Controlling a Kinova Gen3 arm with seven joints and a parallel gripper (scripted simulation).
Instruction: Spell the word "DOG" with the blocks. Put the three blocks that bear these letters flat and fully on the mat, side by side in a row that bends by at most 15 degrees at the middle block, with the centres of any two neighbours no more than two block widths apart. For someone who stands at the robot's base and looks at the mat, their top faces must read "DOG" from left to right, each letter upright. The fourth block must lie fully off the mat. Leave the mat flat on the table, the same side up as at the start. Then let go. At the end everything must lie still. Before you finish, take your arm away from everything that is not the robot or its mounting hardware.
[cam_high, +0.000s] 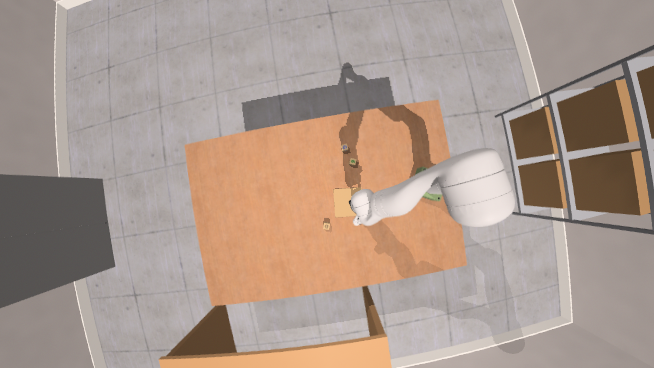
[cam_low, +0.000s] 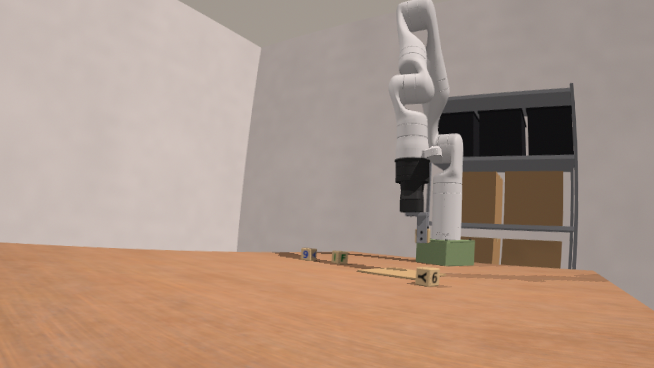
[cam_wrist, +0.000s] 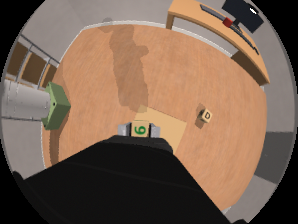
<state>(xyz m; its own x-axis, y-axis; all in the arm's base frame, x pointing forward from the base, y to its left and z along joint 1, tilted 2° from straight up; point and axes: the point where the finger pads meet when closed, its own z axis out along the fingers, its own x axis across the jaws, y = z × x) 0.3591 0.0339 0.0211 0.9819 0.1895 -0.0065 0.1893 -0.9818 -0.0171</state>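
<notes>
Now: hand 4 cm short of the tan mat, 2 cm to the left of it and 8 cm above it. From my hand the other things lie so: green-lettered block (2 cm behind, 21 cm to the right, 7 cm below); then wooden block (right at my hand); then blue-lettered block (29 cm to the right, 7 cm below).
</notes>
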